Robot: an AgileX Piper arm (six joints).
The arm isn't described. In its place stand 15 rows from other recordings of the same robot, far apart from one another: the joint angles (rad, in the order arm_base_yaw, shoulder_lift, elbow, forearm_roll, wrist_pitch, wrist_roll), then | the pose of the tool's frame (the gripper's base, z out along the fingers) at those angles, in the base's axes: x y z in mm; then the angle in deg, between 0 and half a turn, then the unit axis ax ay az.
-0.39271 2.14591 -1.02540 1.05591 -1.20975 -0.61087 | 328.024, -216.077, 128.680, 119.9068, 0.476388, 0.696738, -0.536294
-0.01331 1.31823 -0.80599 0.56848 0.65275 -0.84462 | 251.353, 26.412, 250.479, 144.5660, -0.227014, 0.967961, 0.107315
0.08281 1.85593 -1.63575 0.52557 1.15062 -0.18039 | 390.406, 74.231, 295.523, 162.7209, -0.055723, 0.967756, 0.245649
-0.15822 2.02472 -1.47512 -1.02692 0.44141 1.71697 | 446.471, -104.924, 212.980, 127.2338, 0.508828, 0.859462, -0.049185
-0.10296 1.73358 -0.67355 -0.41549 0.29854 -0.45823 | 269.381, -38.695, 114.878, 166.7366, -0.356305, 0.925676, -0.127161
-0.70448 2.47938 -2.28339 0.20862 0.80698 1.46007 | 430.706, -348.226, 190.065, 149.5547, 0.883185, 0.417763, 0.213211
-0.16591 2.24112 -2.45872 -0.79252 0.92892 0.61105 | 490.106, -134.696, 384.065, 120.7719, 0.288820, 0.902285, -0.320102
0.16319 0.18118 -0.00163 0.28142 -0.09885 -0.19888 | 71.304, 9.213, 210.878, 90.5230, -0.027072, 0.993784, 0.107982
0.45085 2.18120 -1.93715 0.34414 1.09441 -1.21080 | 414.701, 231.071, 233.106, 156.2343, -0.697313, 0.710442, 0.095007
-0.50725 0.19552 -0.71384 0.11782 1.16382 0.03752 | 5.636, 8.106, 328.815, 122.0531, 0.262054, 0.962953, -0.063633
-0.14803 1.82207 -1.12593 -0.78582 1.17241 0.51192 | 308.660, -106.016, 192.717, 176.0120, -0.122925, -0.929560, 0.347573
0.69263 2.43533 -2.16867 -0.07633 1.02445 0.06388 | 406.457, 329.560, 169.051, 158.9607, -0.322107, 0.946065, 0.034753
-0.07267 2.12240 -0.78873 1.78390 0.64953 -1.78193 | 318.828, 30.725, 47.627, 153.3640, -0.016265, 0.951212, 0.308108
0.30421 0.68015 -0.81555 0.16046 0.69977 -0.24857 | 116.554, 46.407, 366.370, 117.8736, -0.242567, 0.964383, 0.105483
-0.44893 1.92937 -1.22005 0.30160 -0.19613 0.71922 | 388.935, -193.211, 207.374, 116.9074, 0.674507, 0.723107, 0.148848
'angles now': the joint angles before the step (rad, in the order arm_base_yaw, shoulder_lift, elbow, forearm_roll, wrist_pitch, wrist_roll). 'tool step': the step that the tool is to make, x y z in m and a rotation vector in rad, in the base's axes. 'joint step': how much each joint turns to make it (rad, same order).
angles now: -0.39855, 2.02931, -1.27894, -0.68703, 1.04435, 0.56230
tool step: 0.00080, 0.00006, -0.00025, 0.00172, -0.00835, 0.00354
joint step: 0.00000, 0.00001, -0.00001, 0.00163, -0.00909, 0.00000
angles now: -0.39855, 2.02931, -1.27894, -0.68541, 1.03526, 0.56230
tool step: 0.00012, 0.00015, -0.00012, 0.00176, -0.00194, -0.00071
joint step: 0.00001, 0.00001, -0.00001, 0.00231, -0.00142, 0.00000
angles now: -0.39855, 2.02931, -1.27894, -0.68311, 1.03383, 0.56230
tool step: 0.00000, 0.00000, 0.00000, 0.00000, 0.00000, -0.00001
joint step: 0.00000, 0.00000, 0.00000, 0.00000, 0.00001, 0.00001
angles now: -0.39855, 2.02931, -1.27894, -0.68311, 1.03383, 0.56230
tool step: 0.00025, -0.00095, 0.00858, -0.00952, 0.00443, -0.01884
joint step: 0.00000, -0.01038, -0.01970, 0.00448, 0.03712, -0.00298
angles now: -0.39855, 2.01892, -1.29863, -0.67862, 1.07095, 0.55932
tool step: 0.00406, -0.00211, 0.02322, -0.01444, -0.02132, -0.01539
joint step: -0.00001, -0.02847, -0.05599, 0.01693, 0.05608, -0.02757
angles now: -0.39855, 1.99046, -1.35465, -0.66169, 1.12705, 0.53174
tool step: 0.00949, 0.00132, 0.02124, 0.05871, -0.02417, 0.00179
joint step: -0.00001, -0.00780, -0.09247, 0.09182, 0.06383, -0.09194
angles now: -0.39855, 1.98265, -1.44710, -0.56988, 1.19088, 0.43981
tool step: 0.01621, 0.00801, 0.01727, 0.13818, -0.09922, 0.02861
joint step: 0.00000, -0.00001, -0.09873, 0.18446, 0.01216, -0.11650
